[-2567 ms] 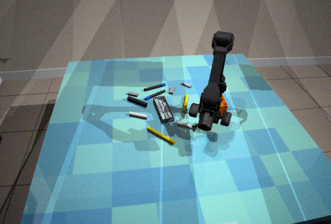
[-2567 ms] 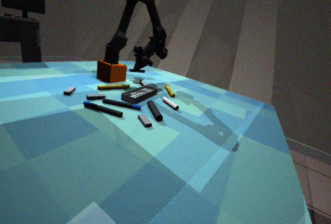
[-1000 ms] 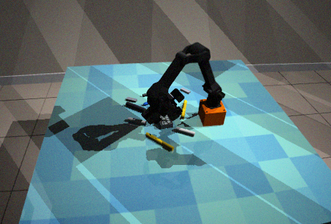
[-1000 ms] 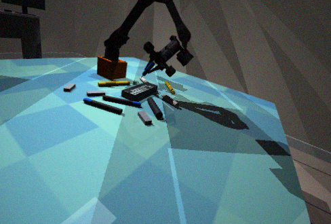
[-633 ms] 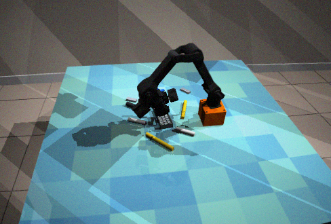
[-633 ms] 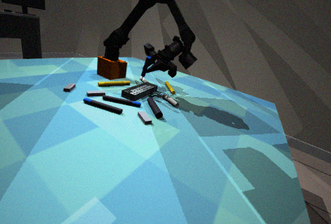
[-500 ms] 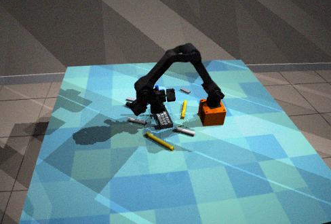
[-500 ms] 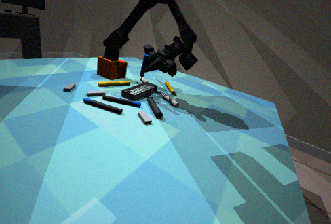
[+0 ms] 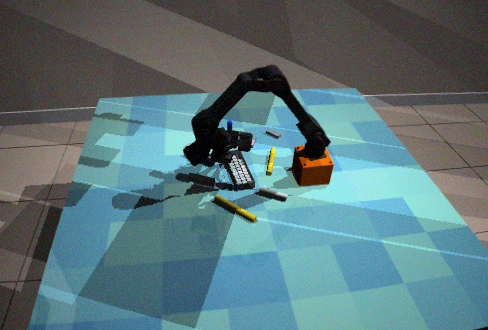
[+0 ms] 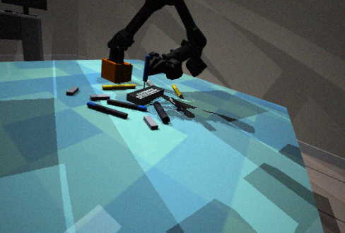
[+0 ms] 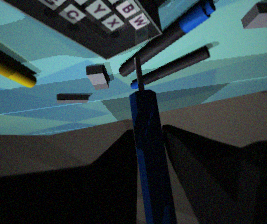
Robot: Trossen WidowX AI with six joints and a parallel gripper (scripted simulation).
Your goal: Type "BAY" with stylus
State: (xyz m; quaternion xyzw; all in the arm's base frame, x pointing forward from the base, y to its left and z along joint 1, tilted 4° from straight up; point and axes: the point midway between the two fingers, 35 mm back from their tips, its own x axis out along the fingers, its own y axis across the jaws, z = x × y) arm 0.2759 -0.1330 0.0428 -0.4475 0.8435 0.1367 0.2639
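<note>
Now: gripper tip 100 mm short of the black marker, 100 mm above it and 40 mm to the left of it. Also, from my gripper tip: blue stylus: 10 mm below.
</note>
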